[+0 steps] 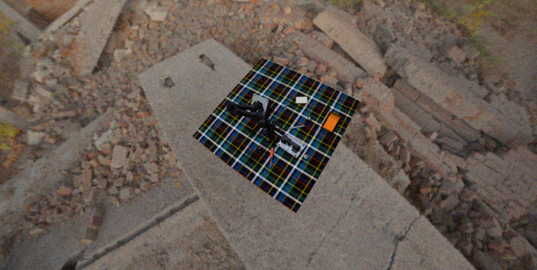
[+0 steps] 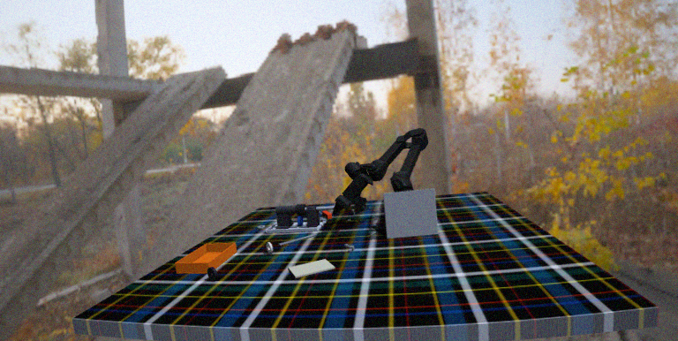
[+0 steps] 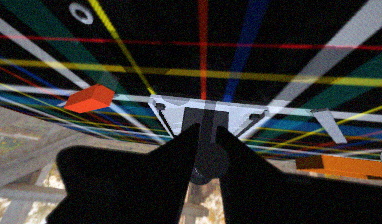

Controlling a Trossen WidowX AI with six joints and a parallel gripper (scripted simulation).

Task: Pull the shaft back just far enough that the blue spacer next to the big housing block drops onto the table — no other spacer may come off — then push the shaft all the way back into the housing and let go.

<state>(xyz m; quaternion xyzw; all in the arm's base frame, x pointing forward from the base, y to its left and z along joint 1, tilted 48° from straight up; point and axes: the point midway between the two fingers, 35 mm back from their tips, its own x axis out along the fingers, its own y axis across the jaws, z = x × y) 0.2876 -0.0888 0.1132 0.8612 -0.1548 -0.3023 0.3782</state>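
The shaft is 6 cm ahead of my gripper tip and 2 cm above it. Round my gripper tip: orange tray: 37 cm ahead, 40 cm to the left, 5 cm below; pale flat pad: 1 cm behind, 47 cm to the left, 5 cm below; blue spacer: 15 cm ahead, 1 cm to the right, 3 cm below.
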